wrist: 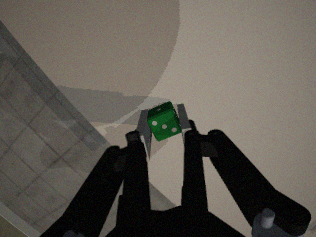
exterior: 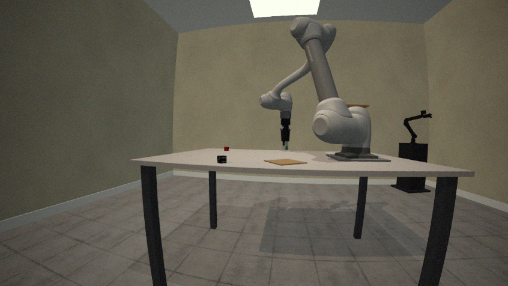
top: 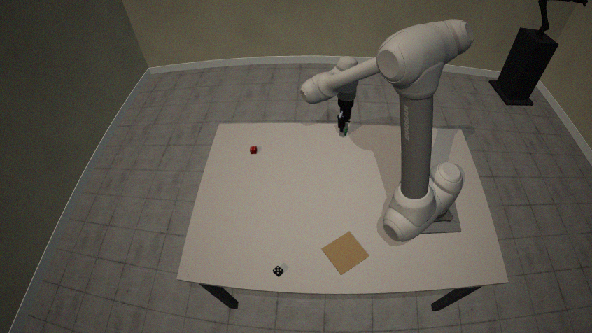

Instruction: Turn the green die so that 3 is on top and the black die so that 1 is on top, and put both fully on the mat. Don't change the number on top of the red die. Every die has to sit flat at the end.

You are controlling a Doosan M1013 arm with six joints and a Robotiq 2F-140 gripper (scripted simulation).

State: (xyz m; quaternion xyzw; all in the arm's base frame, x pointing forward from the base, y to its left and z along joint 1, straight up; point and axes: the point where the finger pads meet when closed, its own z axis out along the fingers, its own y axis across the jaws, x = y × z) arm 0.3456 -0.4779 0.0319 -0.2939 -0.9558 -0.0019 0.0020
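The tan mat lies 80 mm ahead of my hand, 640 mm to the left of it and 40 mm below it. From my hand the other things lie so: red die (460 mm ahead, 70 mm to the left, 30 mm below); black die (350 mm ahead, 710 mm to the left, 30 mm below); green die (20 mm below).
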